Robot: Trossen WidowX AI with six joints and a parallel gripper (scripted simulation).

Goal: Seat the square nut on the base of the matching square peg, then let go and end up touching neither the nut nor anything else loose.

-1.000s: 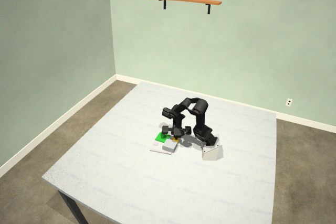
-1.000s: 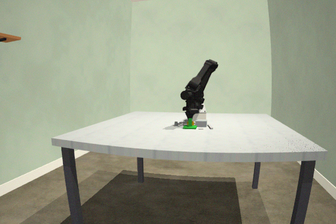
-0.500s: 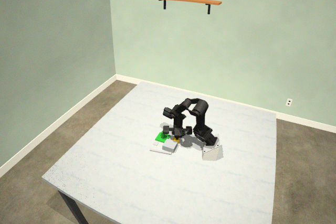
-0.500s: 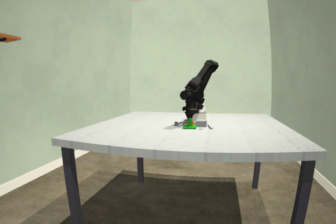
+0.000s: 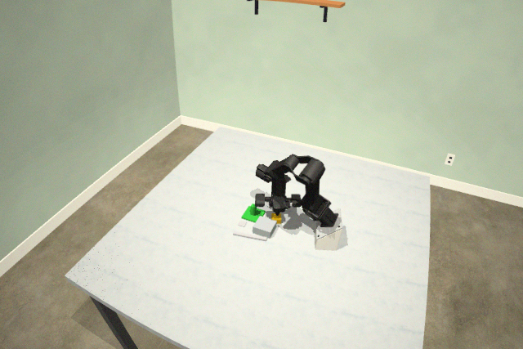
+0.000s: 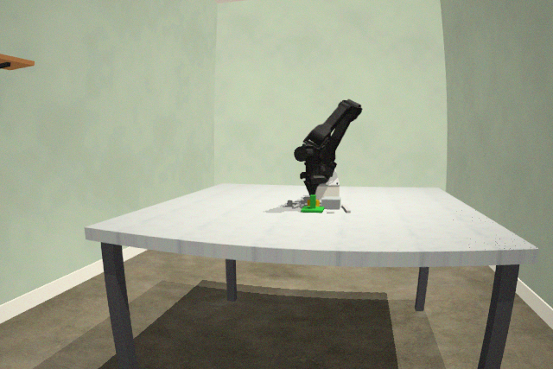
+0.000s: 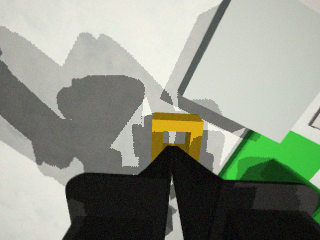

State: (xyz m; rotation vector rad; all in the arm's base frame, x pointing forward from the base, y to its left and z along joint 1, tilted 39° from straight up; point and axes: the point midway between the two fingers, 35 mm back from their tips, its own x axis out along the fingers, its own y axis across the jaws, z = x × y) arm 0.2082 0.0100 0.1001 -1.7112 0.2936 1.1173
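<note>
Right now the grey block is 8 cm to the left of my hand and 4 cm below it. From my hand the other things lie so: white strip 15 cm to the left, 6 cm below, 2 cm ahead; small grey cube 7 cm to the right, 6 cm ahead, 5 cm below; small white tile 12 cm to the left, 9 cm ahead, 6 cm below.
</note>
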